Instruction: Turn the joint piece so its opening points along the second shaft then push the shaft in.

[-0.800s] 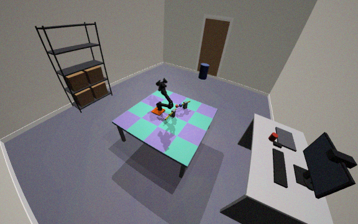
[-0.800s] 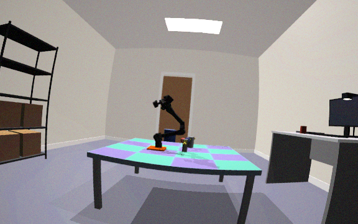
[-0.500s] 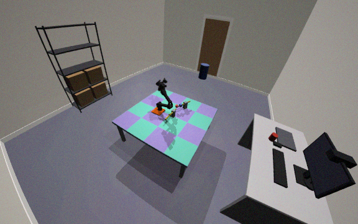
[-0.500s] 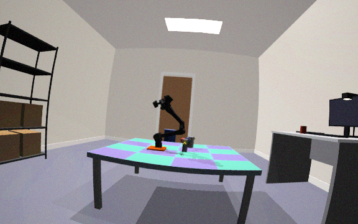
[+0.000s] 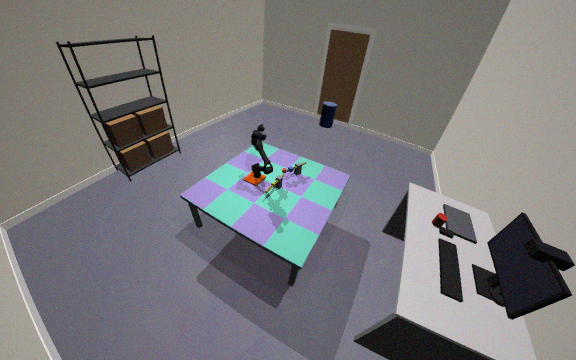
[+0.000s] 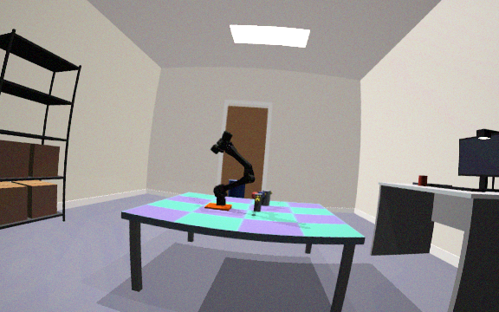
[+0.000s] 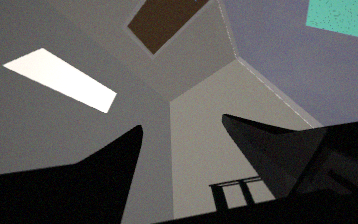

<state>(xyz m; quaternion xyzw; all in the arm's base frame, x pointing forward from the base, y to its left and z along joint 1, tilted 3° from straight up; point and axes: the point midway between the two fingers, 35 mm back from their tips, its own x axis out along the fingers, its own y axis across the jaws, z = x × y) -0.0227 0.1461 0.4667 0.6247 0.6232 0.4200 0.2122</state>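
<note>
My gripper tip is 400 mm above the red square joint piece, 310 mm short of it and 50 mm to the left of it.
</note>
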